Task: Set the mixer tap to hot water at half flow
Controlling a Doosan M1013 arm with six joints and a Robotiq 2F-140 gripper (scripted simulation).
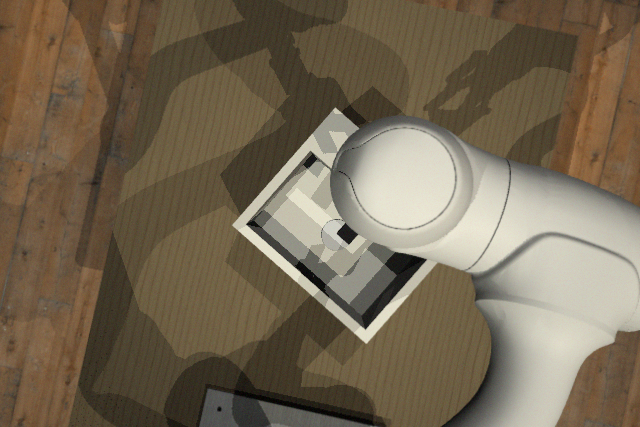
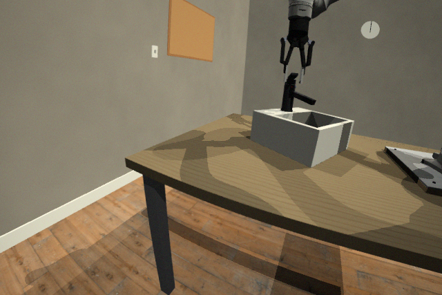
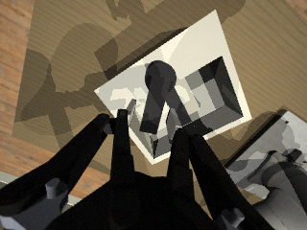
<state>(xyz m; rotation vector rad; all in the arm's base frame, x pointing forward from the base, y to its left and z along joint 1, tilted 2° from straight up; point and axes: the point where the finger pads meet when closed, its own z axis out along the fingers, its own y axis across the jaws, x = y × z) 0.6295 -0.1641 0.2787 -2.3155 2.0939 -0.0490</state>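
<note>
Now: hand 2 cm to the left of the lever. Round my hand: black mixer tap: 1 cm behind, 3 cm to the right, 5 cm below; white sink: 9 cm behind, 2 cm to the left, 24 cm below.
</note>
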